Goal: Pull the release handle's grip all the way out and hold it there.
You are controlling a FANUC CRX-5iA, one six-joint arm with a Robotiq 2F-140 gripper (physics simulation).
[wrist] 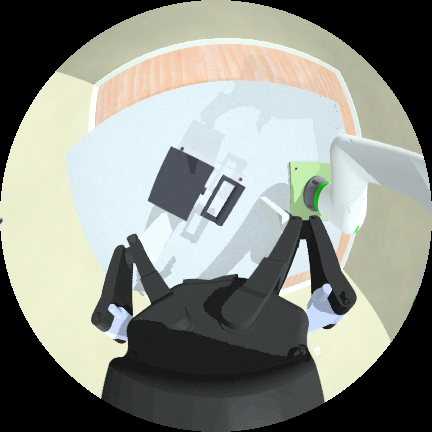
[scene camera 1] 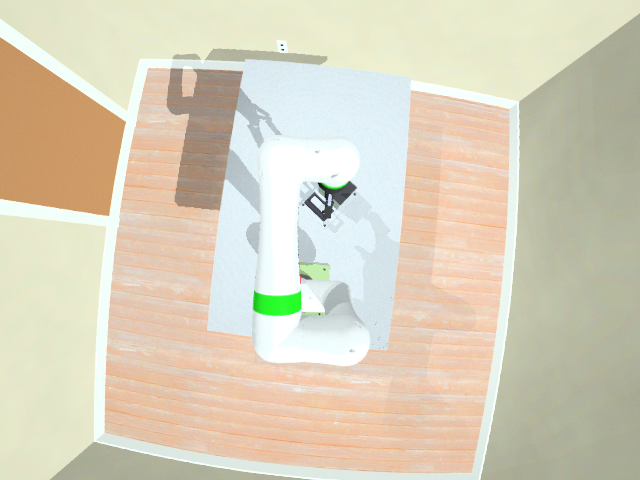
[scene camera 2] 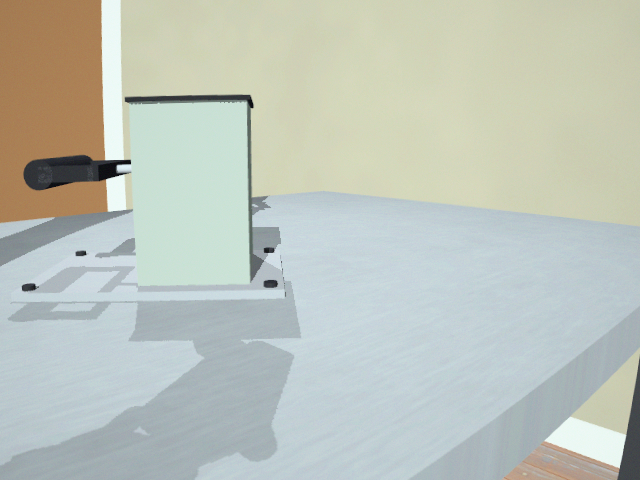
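The release handle's dark rectangular grip [scene camera 1: 314, 211] [scene camera 2: 56, 170] [wrist: 233, 205] stands out sideways from a pale green box [scene camera 2: 191, 191] with a dark lid [scene camera 1: 347, 191] [wrist: 182, 182]. A short light rod shows between grip and box in the scene camera 2 view. The box stands on a pale bolted plate [scene camera 2: 206, 296]. My gripper [scene camera 1: 328, 205] [wrist: 213, 214] is open with nothing between its fingers. It is above the handle, and from the wrist the grip appears between the widely spread fingers. In the scene camera 1 view the arm partly covers the box and gripper.
The white arm [scene camera 1: 279, 222] [wrist: 350, 185] reaches over the grey table [scene camera 1: 372, 118] [scene camera 2: 439, 268] [wrist: 120, 130] from its green base plate [scene camera 1: 317, 268] [wrist: 299, 175]. Shadows of the arm fall on the table. Walls stand around the wooden floor [scene camera 1: 454, 232].
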